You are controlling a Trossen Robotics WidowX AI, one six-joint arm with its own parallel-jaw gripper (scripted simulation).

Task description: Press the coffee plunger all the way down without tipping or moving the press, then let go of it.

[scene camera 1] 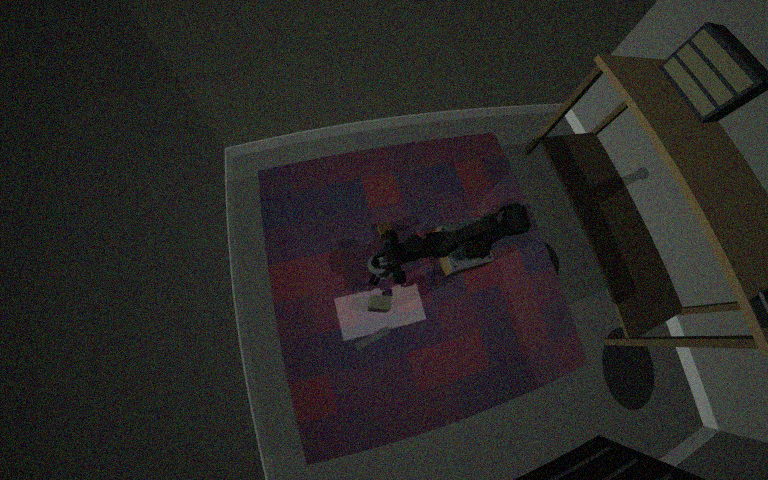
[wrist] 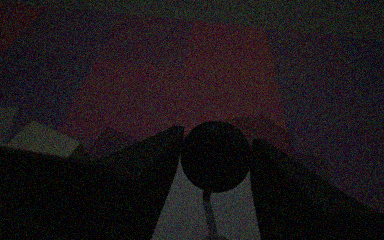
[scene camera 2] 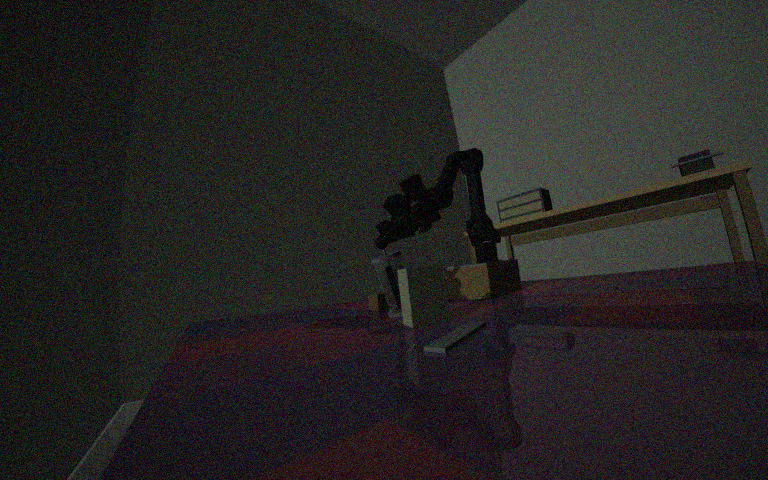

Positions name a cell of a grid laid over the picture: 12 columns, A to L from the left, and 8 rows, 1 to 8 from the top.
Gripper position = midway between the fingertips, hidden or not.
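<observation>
The gripper (scene camera 2: F5), (scene camera 1: F5), (wrist: G5). Glass press (scene camera 2: G5). Pale box (scene camera 2: G5).
</observation>
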